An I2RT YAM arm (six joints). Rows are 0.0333 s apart.
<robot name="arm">
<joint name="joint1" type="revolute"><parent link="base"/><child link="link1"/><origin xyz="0 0 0.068" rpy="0 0 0"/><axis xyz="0 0 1"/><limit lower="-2.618" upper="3.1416"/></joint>
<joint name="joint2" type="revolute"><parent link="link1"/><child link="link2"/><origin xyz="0.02 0.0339 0.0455" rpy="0 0 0"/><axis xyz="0 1 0"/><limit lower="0" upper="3.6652"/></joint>
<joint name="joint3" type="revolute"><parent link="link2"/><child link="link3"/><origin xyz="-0.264 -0.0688 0" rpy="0 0 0"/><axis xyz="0 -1 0"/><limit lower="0" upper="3.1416"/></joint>
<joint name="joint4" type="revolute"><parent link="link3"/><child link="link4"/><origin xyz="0.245 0.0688 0.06" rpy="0 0 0"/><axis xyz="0 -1 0"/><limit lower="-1.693" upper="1.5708"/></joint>
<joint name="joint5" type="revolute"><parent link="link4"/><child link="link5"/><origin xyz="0.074 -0.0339 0.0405" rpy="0 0 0"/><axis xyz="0 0 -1"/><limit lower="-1.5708" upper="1.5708"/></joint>
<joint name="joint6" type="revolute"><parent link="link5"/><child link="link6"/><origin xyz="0.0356 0 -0.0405" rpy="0 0 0"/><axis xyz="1 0 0"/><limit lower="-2.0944" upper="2.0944"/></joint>
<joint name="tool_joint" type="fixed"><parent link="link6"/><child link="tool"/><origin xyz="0 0 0" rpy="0 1.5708 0"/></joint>
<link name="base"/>
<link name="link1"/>
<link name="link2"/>
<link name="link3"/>
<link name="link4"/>
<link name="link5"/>
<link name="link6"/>
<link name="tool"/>
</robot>
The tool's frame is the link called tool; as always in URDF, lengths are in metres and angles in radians.
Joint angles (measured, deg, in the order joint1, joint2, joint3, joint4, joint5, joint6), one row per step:
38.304, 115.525, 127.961, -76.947, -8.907, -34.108
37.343, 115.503, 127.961, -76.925, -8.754, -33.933
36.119, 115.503, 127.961, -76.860, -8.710, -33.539
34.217, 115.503, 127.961, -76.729, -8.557, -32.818
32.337, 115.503, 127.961, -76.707, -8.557, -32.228
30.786, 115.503, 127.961, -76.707, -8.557, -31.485
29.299, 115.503, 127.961, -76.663, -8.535, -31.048
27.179, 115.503, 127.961, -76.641, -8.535, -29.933
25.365, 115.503, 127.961, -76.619, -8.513, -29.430
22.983, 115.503, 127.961, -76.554, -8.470, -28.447
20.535, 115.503, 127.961, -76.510, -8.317, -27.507
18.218, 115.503, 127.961, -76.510, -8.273, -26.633
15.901, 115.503, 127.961, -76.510, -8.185, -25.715
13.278, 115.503, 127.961, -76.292, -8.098, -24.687
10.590, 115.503, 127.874, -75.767, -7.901, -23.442
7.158, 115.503, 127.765, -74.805, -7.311, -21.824
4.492, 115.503, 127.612, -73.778, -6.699, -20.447
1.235, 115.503, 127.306, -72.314, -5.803, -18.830
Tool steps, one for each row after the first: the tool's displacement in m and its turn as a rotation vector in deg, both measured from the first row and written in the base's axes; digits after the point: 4 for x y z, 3 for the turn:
0.0043, -0.0054, 0.0002, -0.040, -0.053, -1.183
0.0097, -0.0123, 0.0002, 0.065, 0.022, -2.777
0.0179, -0.0232, 0.0003, 0.216, 0.104, -5.388
0.0254, -0.0342, 0.0003, 0.385, 0.301, -7.794
0.0313, -0.0436, 0.0003, 0.587, 0.570, -10.007
0.0367, -0.0526, 0.0004, 0.722, 0.674, -11.892
0.0441, -0.0658, 0.0004, 1.059, 1.044, -15.005
0.0500, -0.0773, 0.0004, 1.215, 1.178, -17.276
0.0572, -0.0926, 0.0004, 1.532, 1.422, -20.551
0.0640, -0.1088, 0.0005, 1.756, 1.603, -23.902
0.0697, -0.1243, 0.0005, 2.029, 1.844, -27.016
0.0747, -0.1401, 0.0005, 2.293, 2.070, -30.188
0.0800, -0.1580, 0.0006, 2.725, 2.125, -33.757
0.0852, -0.1767, 0.0006, 3.267, 1.984, -37.624
0.0909, -0.2010, 0.0009, 3.858, 1.364, -42.728
0.0949, -0.2202, 0.0010, 4.345, 0.630, -46.860
0.0989, -0.2441, 0.0008, 4.841, -0.475, -51.915

